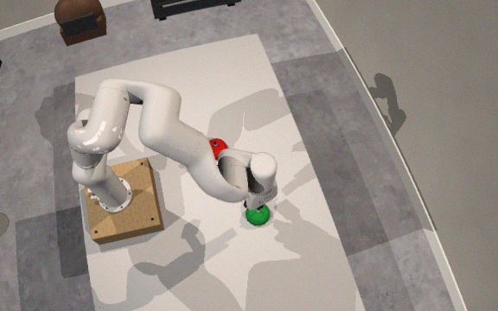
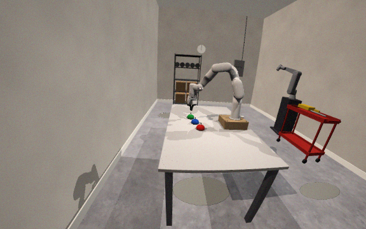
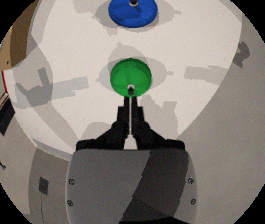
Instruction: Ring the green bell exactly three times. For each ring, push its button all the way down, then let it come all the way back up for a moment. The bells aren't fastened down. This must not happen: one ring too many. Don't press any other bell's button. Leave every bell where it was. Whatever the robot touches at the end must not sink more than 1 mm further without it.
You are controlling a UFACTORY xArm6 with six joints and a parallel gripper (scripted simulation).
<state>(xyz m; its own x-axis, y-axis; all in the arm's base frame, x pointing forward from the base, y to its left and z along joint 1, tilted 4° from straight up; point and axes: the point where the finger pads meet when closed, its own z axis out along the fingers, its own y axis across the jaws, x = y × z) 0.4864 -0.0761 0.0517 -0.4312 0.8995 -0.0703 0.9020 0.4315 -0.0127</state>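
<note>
My gripper is now 80 mm above the green bell. Also, from my hand: red bell: 260 mm to the left, 130 mm behind, 80 mm below; blue bell: 130 mm to the left, 80 mm below, 60 mm behind.
</note>
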